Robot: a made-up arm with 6 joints. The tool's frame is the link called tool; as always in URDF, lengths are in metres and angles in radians. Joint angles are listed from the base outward. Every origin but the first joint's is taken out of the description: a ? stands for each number. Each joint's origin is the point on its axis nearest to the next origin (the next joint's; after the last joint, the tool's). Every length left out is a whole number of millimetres.
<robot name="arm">
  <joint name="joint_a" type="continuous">
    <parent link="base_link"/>
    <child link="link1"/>
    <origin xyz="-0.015 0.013 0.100" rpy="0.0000 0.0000 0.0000"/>
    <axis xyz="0 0 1"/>
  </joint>
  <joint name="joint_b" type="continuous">
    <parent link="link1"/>
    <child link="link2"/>
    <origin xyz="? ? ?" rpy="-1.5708 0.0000 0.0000"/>
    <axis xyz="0 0 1"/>
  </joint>
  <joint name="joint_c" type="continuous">
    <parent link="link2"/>
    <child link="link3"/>
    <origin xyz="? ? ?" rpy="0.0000 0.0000 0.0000"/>
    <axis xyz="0 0 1"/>
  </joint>
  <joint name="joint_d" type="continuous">
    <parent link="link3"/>
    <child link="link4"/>
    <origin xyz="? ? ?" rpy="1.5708 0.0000 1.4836"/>
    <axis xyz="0 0 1"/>
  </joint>
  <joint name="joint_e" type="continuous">
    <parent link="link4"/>
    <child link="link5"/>
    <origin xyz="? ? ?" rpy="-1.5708 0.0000 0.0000"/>
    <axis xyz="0 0 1"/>
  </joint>
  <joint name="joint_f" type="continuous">
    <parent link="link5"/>
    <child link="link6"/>
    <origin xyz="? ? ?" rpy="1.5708 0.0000 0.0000"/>
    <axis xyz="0 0 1"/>
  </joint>
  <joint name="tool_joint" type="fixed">
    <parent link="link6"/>
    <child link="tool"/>
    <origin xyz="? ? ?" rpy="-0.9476 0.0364 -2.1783"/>
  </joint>
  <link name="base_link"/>
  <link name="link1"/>
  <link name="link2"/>
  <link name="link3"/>
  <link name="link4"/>
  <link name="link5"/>
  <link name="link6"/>
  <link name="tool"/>
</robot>
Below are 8 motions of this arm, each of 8 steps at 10 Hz.
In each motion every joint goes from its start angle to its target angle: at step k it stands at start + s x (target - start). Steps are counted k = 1, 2, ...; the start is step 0. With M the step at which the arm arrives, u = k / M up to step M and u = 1 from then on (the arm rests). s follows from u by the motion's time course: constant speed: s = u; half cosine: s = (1 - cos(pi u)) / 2; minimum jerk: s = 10 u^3 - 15 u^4 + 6 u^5.
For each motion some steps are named. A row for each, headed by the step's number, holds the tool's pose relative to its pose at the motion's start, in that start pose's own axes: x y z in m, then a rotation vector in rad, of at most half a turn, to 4 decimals.
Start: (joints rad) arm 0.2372 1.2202 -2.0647 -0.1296 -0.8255 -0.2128
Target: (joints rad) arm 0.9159 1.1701 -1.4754 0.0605 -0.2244 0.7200
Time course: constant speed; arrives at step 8
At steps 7, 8:
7: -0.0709 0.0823 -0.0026 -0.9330 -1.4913 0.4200
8: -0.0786 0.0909 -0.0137 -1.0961 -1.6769 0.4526

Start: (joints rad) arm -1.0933 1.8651 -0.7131 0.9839 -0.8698 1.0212
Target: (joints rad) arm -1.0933 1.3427 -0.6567 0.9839 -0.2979 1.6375
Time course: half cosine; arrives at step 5
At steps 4, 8:
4: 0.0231 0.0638 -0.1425 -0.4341 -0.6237 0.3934
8: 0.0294 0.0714 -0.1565 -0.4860 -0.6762 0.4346

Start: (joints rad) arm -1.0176 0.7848 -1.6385 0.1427 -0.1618 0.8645
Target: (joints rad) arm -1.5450 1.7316 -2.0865 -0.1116 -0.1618 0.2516
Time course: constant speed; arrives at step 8
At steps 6, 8:
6: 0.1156 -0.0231 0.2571 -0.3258 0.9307 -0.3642
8: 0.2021 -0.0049 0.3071 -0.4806 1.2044 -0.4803

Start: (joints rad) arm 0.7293 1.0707 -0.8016 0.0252 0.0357 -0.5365
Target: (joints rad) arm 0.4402 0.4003 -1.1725 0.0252 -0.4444 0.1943
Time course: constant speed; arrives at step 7
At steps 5, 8:
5: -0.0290 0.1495 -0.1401 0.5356 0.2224 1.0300
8: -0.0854 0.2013 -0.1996 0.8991 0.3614 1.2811

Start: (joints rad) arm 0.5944 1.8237 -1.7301 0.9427 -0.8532 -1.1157
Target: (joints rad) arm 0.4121 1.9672 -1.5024 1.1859 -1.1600 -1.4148
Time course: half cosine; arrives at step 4
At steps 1, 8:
1: -0.0056 0.0042 0.0143 -0.0691 0.0697 -0.0211
8: -0.0241 0.0429 0.0952 -0.5025 0.4932 -0.1923

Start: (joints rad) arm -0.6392 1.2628 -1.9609 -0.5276 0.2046 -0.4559
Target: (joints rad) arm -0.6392 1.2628 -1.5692 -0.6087 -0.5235 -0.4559
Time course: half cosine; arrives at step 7
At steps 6, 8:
6: -0.0322 -0.0164 -0.0167 0.3663 0.1598 0.1640
8: -0.0339 -0.0166 -0.0179 0.3866 0.1643 0.1744

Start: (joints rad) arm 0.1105 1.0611 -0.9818 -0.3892 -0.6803 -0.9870
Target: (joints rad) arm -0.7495 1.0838 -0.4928 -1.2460 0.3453 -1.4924
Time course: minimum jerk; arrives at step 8
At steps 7, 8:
7: -0.1151 0.0467 -0.0974 0.4249 -0.3316 -2.1664
8: -0.1154 0.0481 -0.0995 0.4393 -0.3472 -2.1949

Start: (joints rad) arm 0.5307 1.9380 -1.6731 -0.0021 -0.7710 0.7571
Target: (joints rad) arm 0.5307 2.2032 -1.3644 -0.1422 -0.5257 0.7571
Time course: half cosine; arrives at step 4
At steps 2, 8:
2: 0.0104 0.0613 0.0729 -0.4109 0.0542 -0.0291
8: 0.0212 0.1347 0.1245 -0.8224 0.0969 -0.0619

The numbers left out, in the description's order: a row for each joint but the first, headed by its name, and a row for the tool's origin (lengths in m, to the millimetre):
joint_b: -0.019 -0.042 0.000
joint_c: -0.349 -0.036 0.000
joint_d: 0.109 -0.027 0.000
joint_e: -0.031 0.037 0.000
joint_f: -0.005 -0.057 0.000
tool: 0.008 -0.013 0.000

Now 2 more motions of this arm.
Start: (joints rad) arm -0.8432 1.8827 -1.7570 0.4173 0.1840 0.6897
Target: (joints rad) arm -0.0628 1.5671 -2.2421 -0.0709 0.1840 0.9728
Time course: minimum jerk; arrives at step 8
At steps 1, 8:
1: -0.0045 0.0018 -0.0014 0.0057 -0.0038 -0.0162
8: -0.1301 0.1682 -0.1439 0.4187 -0.5126 -0.7828

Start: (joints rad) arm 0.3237 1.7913 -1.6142 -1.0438 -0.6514 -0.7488
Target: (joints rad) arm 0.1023 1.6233 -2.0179 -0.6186 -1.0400 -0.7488
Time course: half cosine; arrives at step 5
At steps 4, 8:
4: 0.1134 0.1098 0.0222 -0.4777 0.5183 0.4255
8: 0.1265 0.1209 0.0187 -0.5148 0.5890 0.4674

